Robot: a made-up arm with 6 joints. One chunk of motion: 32 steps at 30 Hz.
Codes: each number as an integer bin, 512 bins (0 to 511) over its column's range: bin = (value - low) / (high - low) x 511, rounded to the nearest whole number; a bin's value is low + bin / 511 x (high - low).
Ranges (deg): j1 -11..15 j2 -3..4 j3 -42..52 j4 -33..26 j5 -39..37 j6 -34..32
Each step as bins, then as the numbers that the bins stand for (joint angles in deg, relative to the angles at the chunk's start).
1 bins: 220 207 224 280 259 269
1 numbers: 0.19 -0.16 -0.79 -0.67 -0.48 0.74
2 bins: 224 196 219 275 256 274
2 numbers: 0.40 -0.32 -1.71 -1.25 -0.93 1.39
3 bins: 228 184 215 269 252 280
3 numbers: 0.60 -0.48 -2.45 -1.94 -1.52 2.16
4 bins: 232 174 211 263 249 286
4 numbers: 0.80 -0.62 -3.19 -2.63 -1.97 2.94
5 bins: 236 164 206 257 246 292
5 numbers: 1.01 -0.75 -4.11 -3.33 -2.41 3.71
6 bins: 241 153 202 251 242 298
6 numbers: 1.26 -0.90 -4.84 -4.02 -3.01 4.49
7 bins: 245 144 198 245 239 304
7 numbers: 1.47 -1.03 -5.58 -4.71 -3.45 5.26
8 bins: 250 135 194 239 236 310
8 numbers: 1.72 -1.15 -6.31 -5.41 -3.90 6.04
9 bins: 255 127 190 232 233 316
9 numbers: 1.97 -1.26 -7.05 -6.21 -4.35 6.81
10 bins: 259 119 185 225 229 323
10 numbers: 2.18 -1.37 -7.97 -7.02 -4.94 7.72
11 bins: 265 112 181 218 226 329
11 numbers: 2.48 -1.47 -8.70 -7.83 -5.39 8.49
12 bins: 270 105 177 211 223 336
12 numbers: 2.74 -1.56 -9.44 -8.64 -5.83 9.40
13 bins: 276 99 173 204 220 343
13 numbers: 3.04 -1.64 -10.18 -9.45 -6.28 10.30
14 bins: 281 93 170 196 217 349
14 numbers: 3.30 -1.73 -10.73 -10.37 -6.73 11.08
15 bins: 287 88 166 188 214 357
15 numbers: 3.60 -1.79 -11.46 -11.29 -7.17 12.11
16 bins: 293 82 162 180 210 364
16 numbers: 3.91 -1.88 -12.20 -12.22 -7.77 13.01
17 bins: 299 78 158 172 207 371
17 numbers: 4.21 -1.93 -12.94 -13.14 -8.21 13.92
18 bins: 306 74 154 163 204 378
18 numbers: 4.57 -1.99 -13.67 -14.18 -8.66 14.82
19 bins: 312 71 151 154 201 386
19 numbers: 4.87 -2.03 -14.22 -15.22 -9.11 15.86
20 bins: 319 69 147 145 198 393
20 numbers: 5.23 -2.05 -14.96 -16.26 -9.55 16.76
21 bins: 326 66 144 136 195 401
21 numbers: 5.59 -2.10 -15.51 -17.30 -10.00 17.79
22 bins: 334 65 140 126 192 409
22 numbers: 5.99 -2.11 -16.25 -18.45 -10.44 18.83
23 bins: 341 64 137 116 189 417
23 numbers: 6.35 -2.12 -16.80 -19.61 -10.89 19.86
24 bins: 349 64 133 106 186 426
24 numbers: 6.76 -2.12 -17.53 -20.76 -11.34 21.02
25 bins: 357 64 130 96 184 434
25 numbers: 7.16 -2.12 -18.09 -21.92 -11.63 22.05
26 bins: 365 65 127 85 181 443
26 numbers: 7.57 -2.11 -18.64 -23.19 -12.08 23.22
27 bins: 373 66 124 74 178 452
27 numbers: 7.98 -2.10 -19.19 -24.46 -12.53 24.38
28 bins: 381 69 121 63 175 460
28 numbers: 8.39 -2.05 -19.74 -25.73 -12.97 25.41
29 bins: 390 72 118 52 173 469
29 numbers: 8.84 -2.01 -20.29 -27.00 -13.27 26.58
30 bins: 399 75 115 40 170 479
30 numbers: 9.30 -1.97 -20.85 -28.38 -13.72 27.87
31 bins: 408 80 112 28 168 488
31 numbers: 9.76 -1.90 -21.40 -29.77 -14.01 29.03
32 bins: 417 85 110 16 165 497
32 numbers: 10.22 -1.84 -21.77 -31.15 -14.46 30.19
